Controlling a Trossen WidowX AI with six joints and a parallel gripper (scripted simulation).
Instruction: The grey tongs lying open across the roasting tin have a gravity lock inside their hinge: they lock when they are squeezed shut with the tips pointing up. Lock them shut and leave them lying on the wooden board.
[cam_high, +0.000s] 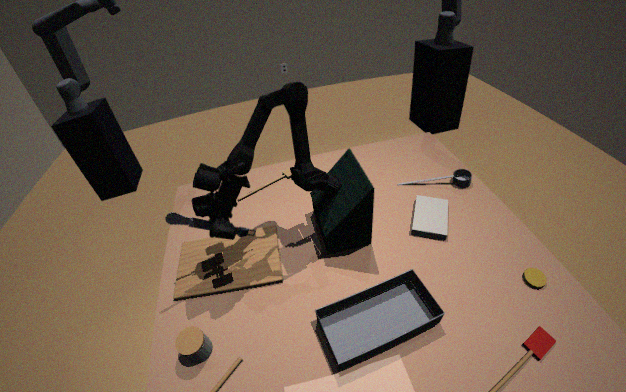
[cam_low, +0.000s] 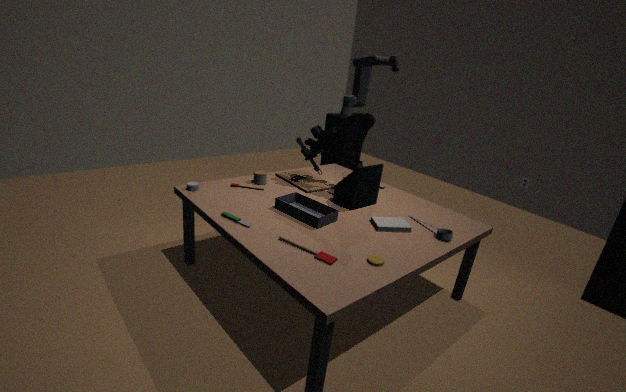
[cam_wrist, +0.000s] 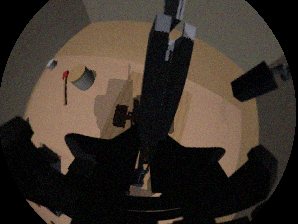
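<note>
Now: gripper tip 1 cm past the wooden board, 1 cm to the right of it and 14 cm above it. Also, from my gripper tip: tan-topped cylinder 28 cm ahead, 10 cm to the right, 11 cm below; then white block 6 cm ahead, 74 cm to the left, 13 cm below; then roasting tin 35 cm ahead, 40 cm to the left, 12 cm below.
</note>
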